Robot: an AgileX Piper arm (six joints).
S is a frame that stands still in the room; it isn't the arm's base.
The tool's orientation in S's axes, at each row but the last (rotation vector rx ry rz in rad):
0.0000 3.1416 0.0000
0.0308 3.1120 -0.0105
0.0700 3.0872 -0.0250
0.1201 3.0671 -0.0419
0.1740 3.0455 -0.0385
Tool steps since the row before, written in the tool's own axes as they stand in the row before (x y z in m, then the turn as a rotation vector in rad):
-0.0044 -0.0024 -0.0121 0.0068 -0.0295 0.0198
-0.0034 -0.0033 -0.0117 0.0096 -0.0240 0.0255
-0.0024 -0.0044 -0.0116 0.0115 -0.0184 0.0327
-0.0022 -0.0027 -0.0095 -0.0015 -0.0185 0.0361
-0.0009 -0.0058 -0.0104 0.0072 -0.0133 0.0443
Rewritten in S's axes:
0.0044 -0.0024 0.0121 -0.0068 -0.0295 -0.0198
0.0030 -0.0033 0.0118 -0.0093 -0.0240 -0.0256
0.0016 -0.0043 0.0118 -0.0106 -0.0184 -0.0330
0.0013 -0.0026 0.0097 0.0026 -0.0196 -0.0354
-0.0007 -0.0055 0.0106 -0.0047 -0.0137 -0.0445

